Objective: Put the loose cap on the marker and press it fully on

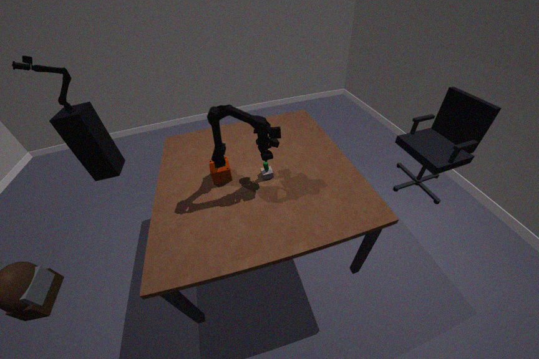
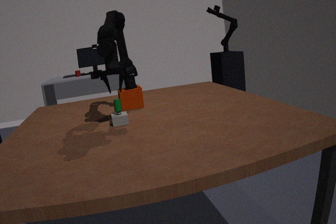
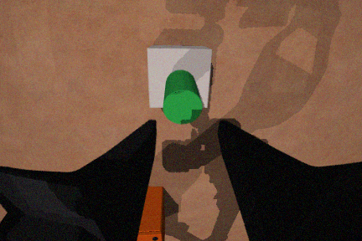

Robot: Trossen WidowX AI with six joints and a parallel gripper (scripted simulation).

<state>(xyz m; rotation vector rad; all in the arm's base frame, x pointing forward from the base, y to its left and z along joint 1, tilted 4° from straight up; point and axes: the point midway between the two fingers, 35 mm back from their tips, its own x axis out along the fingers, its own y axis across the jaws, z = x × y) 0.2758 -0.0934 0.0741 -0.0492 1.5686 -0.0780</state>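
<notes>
The green cap lies 50 mm below my gripper tip. From my gripper tip the other things lie so: grey holder block: 120 mm below.
</notes>
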